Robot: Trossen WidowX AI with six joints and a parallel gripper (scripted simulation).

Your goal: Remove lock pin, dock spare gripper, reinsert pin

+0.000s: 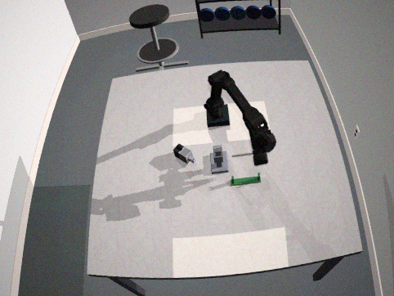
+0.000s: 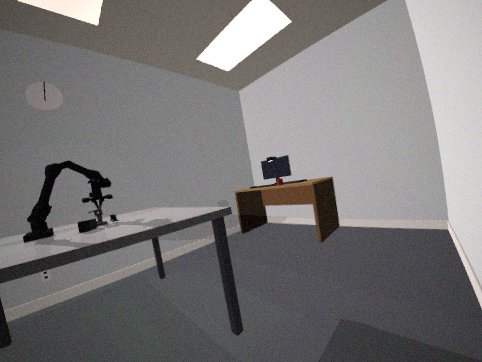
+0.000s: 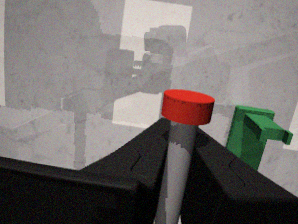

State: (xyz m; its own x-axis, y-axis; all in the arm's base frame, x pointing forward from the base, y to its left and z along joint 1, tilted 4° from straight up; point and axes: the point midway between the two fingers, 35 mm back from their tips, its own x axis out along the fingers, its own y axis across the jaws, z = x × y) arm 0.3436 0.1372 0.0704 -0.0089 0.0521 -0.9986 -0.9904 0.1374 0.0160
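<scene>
My gripper tip is now 80 mm to the left of the green cradle, 70 mm above it and 60 mm short of it. The rest, counted from my gripper tip: spare gripper 330 mm to the right, 140 mm behind, 60 mm below; mount 180 mm to the right, 60 mm behind, 40 mm below.
</scene>
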